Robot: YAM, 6 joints.
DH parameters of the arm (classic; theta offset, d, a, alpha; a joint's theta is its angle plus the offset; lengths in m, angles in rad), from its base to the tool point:
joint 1: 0 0.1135 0.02 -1.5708
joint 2: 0 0 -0.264 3.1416
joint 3: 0.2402 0 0.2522 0
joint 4: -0.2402 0 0.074 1.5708
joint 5: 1.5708 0 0 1.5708
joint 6: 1.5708 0.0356 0 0
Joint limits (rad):
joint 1: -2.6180..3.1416
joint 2: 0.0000..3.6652
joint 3: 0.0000..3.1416
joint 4: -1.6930..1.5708
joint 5: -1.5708..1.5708
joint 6: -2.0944..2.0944
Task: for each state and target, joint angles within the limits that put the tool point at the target. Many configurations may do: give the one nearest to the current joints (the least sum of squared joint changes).
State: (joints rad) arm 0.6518 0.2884 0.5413 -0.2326 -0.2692 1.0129
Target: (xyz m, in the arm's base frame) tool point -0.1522 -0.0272 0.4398
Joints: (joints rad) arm 0.2884 0.0000 1.2661 -0.4772 -0.5046 1.0129
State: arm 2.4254 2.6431 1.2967 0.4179 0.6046 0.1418
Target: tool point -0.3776 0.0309 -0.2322
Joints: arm 3.1046 3.1510 1.5489 0.4436 0.4953 0.1418
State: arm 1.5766 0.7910 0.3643 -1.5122 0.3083 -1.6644
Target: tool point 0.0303 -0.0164 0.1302
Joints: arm 1.8994 1.2310 0.0127 -1.6930 0.7168 -1.6644
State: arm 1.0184 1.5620 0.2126 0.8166 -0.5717 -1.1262
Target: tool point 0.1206 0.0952 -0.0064
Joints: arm 0.5725 2.0718 0.1496 0.6778 -0.4254 -1.1262
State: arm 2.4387 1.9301 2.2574 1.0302 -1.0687 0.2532
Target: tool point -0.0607 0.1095 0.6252
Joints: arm 1.8140 1.3630 1.8646 1.4220 -1.1535 0.2532
